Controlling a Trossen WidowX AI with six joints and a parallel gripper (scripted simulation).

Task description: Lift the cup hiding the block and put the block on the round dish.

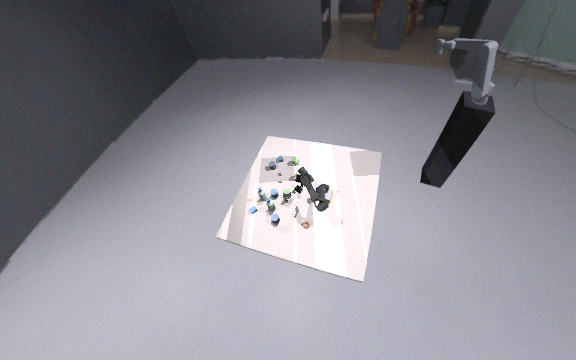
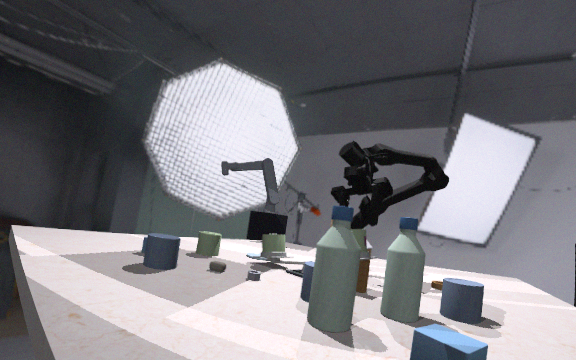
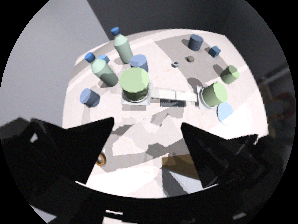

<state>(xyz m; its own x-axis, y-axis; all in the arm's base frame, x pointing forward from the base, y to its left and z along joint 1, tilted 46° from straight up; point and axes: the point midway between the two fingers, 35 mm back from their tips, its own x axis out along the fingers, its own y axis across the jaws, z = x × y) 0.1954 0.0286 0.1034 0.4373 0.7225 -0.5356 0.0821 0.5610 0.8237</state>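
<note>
Now: the pale teal block 210 mm to the right of my gripper tip, 140 mm below it and 90 mm ahead of it. The rest, counted from my gripper tip: flat grey balance: 160 mm below, 100 mm ahead, 80 mm to the right; grey ring: 270 mm ahead, 180 mm below, 100 mm to the right; round light blue dish: 310 mm to the right, 180 mm below, 40 mm ahead.
</note>
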